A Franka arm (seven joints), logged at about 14 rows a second.
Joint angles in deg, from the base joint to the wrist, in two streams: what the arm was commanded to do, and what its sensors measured. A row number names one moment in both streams.
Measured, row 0: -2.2 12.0 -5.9 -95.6 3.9 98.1 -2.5
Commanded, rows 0 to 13: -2.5 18.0 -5.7 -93.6 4.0 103.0 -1.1; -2.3 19.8 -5.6 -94.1 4.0 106.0 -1.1; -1.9 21.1 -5.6 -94.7 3.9 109.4 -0.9; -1.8 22.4 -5.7 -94.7 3.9 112.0 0.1; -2.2 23.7 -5.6 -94.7 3.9 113.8 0.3; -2.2 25.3 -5.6 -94.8 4.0 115.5 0.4; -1.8 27.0 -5.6 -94.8 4.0 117.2 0.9; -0.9 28.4 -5.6 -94.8 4.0 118.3 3.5; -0.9 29.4 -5.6 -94.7 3.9 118.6 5.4; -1.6 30.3 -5.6 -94.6 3.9 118.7 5.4; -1.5 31.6 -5.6 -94.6 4.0 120.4 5.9; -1.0 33.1 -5.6 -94.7 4.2 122.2 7.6; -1.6 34.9 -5.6 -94.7 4.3 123.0 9.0; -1.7 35.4 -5.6 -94.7 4.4 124.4 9.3
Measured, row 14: -1.4 33.1 -5.6 -95.8 4.0 122.4 6.7
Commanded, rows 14 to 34: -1.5 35.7 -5.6 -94.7 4.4 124.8 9.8; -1.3 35.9 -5.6 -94.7 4.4 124.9 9.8; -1.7 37.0 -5.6 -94.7 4.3 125.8 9.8; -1.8 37.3 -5.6 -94.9 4.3 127.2 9.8; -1.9 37.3 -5.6 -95.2 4.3 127.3 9.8; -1.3 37.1 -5.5 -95.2 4.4 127.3 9.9; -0.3 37.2 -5.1 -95.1 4.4 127.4 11.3; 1.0 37.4 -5.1 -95.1 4.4 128.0 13.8; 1.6 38.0 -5.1 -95.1 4.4 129.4 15.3; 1.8 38.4 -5.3 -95.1 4.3 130.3 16.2; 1.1 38.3 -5.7 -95.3 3.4 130.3 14.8; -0.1 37.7 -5.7 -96.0 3.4 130.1 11.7; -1.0 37.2 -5.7 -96.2 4.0 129.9 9.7; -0.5 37.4 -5.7 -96.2 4.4 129.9 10.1; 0.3 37.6 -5.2 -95.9 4.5 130.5 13.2; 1.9 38.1 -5.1 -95.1 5.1 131.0 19.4; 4.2 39.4 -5.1 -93.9 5.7 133.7 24.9; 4.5 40.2 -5.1 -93.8 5.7 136.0 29.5; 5.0 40.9 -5.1 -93.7 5.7 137.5 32.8; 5.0 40.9 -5.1 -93.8 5.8 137.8 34.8; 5.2 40.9 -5.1 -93.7 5.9 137.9 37.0
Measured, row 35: 5.3 39.6 -4.6 -95.5 4.6 137.4 32.7
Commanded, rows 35 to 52: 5.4 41.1 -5.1 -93.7 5.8 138.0 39.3; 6.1 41.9 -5.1 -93.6 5.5 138.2 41.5; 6.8 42.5 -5.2 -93.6 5.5 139.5 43.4; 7.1 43.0 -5.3 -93.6 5.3 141.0 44.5; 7.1 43.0 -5.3 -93.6 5.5 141.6 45.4; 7.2 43.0 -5.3 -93.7 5.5 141.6 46.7; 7.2 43.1 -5.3 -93.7 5.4 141.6 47.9; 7.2 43.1 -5.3 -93.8 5.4 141.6 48.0; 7.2 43.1 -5.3 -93.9 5.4 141.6 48.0; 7.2 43.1 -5.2 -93.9 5.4 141.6 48.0; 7.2 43.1 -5.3 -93.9 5.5 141.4 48.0; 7.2 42.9 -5.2 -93.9 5.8 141.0 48.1; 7.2 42.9 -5.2 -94.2 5.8 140.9 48.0; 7.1 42.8 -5.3 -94.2 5.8 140.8 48.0; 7.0 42.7 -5.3 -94.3 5.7 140.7 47.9; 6.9 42.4 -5.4 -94.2 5.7 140.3 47.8; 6.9 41.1 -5.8 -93.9 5.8 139.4 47.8; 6.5 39.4 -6.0 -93.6 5.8 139.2 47.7
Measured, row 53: 6.7 41.5 -5.3 -94.9 4.7 140.9 47.3
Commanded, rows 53 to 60: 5.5 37.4 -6.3 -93.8 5.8 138.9 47.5; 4.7 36.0 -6.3 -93.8 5.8 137.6 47.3; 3.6 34.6 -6.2 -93.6 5.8 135.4 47.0; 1.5 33.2 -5.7 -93.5 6.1 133.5 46.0; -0.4 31.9 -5.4 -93.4 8.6 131.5 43.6; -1.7 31.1 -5.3 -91.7 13.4 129.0 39.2; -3.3 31.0 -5.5 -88.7 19.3 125.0 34.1; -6.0 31.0 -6.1 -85.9 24.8 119.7 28.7
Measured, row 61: -1.8 31.7 -6.4 -90.7 16.5 127.6 36.8
